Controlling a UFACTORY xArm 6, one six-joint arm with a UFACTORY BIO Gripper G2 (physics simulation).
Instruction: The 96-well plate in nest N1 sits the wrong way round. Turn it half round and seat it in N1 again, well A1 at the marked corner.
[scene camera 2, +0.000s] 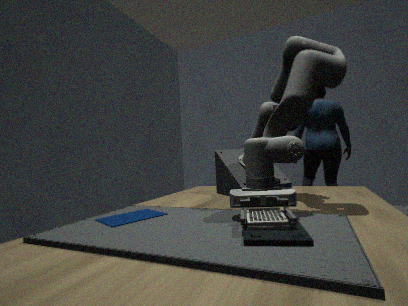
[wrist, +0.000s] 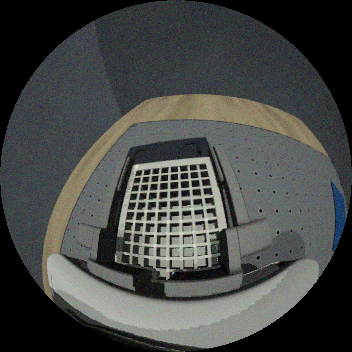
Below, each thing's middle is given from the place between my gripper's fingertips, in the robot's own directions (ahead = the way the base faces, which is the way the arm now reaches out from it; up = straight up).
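Dark nest N1 (scene camera 2: 272, 237): 2 cm below my hand, 3 cm behind it.
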